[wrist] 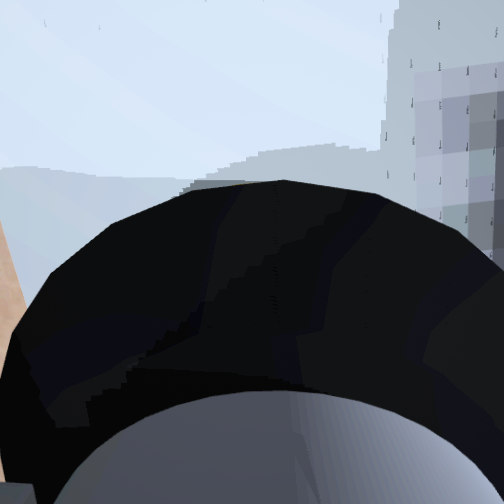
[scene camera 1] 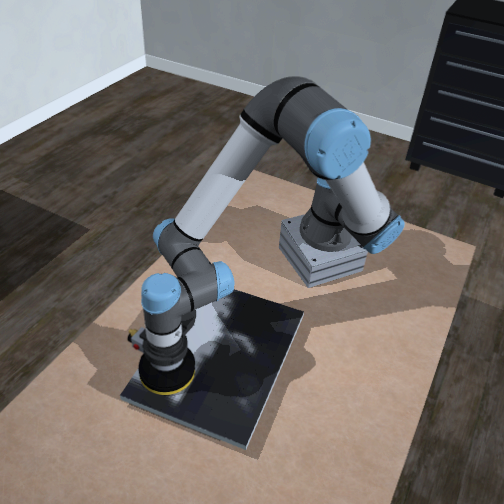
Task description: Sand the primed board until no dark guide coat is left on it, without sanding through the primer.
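The board (scene camera 1: 215,365) lies flat on the tan mat, in front of the arm's base. Most of it is still dark guide coat. A pale sanded strip (scene camera 1: 210,325) runs along its left side, and cloudy pale patches (scene camera 1: 242,342) mark the middle. The sander (scene camera 1: 166,377), a black disc with a yellow rim, rests on the board's near left corner. In the wrist view the black sander housing (wrist: 270,300) fills the lower half. Beyond it the board surface (wrist: 175,100) is pale, with greyer blotches at the right (wrist: 465,150).
The tan mat (scene camera 1: 350,375) lies on a dark wood floor. The arm's grey pedestal (scene camera 1: 322,250) stands behind the board. A black drawer cabinet (scene camera 1: 465,90) stands at the back right. A darker floor patch (scene camera 1: 30,240) is at the left.
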